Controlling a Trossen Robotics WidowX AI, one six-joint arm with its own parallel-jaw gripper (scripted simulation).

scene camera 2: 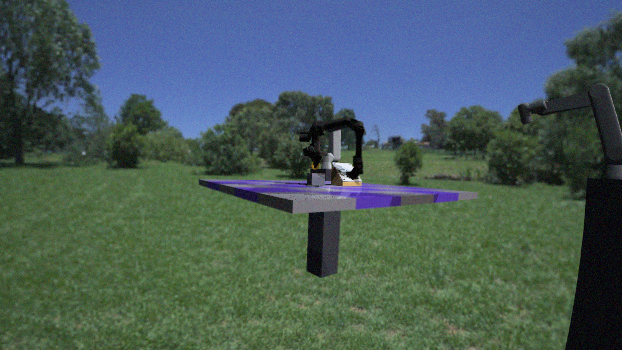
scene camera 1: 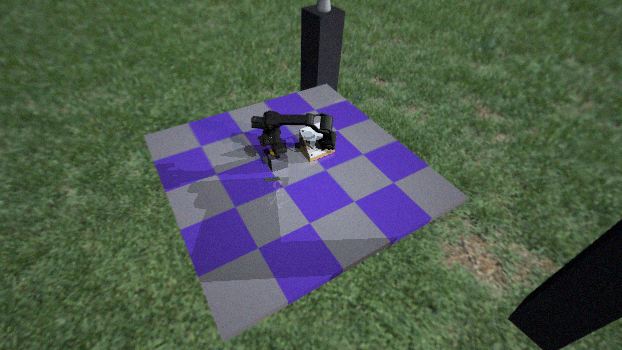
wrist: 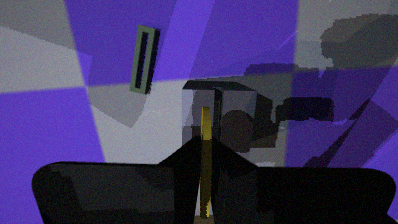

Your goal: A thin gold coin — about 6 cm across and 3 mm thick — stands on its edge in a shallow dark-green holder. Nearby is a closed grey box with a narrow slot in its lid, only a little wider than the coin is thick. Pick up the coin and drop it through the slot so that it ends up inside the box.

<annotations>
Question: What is my gripper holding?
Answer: A gold coin.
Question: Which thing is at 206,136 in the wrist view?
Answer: A gold coin.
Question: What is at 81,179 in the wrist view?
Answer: My gripper.
</annotations>
